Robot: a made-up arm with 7 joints.
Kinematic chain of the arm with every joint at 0, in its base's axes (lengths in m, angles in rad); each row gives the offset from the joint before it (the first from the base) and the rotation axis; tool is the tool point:
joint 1: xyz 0 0 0.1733 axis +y
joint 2: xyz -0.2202 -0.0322 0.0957 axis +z
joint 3: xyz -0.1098 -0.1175 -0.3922 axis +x
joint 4: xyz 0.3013 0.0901 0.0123 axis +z
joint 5: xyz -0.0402 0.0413 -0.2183 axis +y
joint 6: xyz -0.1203 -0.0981 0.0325 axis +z
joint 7: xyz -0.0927 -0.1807 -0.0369 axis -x
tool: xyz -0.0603 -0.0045 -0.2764
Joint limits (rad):
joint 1: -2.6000..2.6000
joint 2: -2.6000..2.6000
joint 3: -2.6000..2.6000
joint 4: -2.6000..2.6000
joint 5: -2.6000..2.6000
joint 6: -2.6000..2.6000
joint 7: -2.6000..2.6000
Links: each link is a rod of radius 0.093 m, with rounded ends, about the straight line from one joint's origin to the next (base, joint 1, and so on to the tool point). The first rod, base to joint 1, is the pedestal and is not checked.
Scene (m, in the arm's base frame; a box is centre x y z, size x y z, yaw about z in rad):
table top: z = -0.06
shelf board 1: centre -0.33 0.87 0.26 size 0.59 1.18 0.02 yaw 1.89
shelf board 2: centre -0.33 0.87 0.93 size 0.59 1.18 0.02 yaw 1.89
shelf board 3: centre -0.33 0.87 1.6 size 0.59 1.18 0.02 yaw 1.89
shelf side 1: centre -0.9 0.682 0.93 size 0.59 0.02 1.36 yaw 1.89
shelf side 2: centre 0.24 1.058 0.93 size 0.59 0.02 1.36 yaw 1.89
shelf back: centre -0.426 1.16 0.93 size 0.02 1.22 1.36 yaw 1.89
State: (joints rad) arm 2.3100 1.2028 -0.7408 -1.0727 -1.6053 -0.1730 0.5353
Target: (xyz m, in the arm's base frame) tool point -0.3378 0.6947 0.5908
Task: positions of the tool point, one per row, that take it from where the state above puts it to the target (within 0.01 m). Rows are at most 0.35 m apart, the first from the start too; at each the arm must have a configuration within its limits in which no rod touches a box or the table.
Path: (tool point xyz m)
1: -0.7054 -0.0441 0.2643
2: -0.6818 0.2366 0.3960
3: -0.6035 0.4283 0.4264
4: -0.4846 0.5859 0.4930
5: -0.3378 0.6947 0.5908

